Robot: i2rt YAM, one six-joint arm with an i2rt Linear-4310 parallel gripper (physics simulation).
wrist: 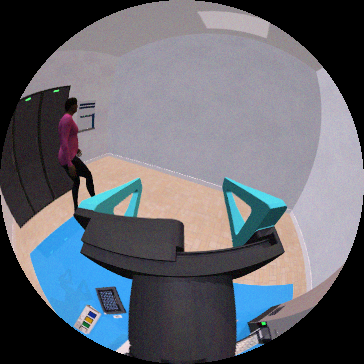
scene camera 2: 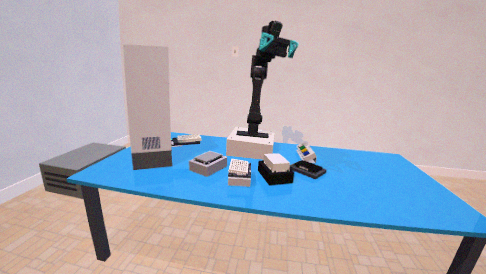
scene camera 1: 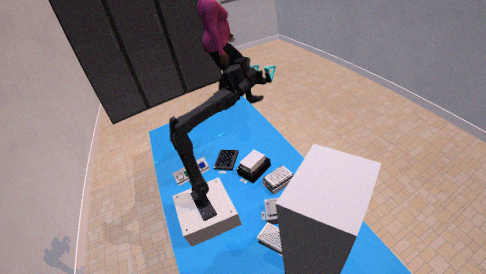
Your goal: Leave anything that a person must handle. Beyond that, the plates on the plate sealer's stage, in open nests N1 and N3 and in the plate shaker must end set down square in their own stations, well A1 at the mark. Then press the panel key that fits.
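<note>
My gripper [scene camera 1: 263, 71] [scene camera 2: 281, 46] [wrist: 181, 181] is open and empty, high above the table. A dark plate [scene camera 1: 226, 159] [scene camera 2: 309, 169] [wrist: 109, 299] lies in a low black nest. A plain white plate [scene camera 1: 253, 159] [scene camera 2: 276, 162] tops a black block. A white well plate [scene camera 1: 278, 176] [scene camera 2: 240, 166] sits on a light block. A grey device [scene camera 2: 208, 164] bears a grey-topped plate [scene camera 2: 209, 158]. Another white plate [scene camera 1: 270, 235] [scene camera 2: 189, 138] lies on a dark base. The key panel [scene camera 1: 180, 176] [wrist: 87, 320] has coloured keys. Station labels and A1 marks are unreadable.
A tall box [scene camera 1: 327, 187] [scene camera 2: 147, 95] stands on the blue table [scene camera 1: 200, 135] [scene camera 2: 365, 190] and partly hides plates in scene camera 1. A person in pink [scene camera 1: 214, 27] [wrist: 69, 140] stands beyond the table's far end, close behind the arm in scene camera 1. Dark cabinets [scene camera 1: 135, 45] line the wall.
</note>
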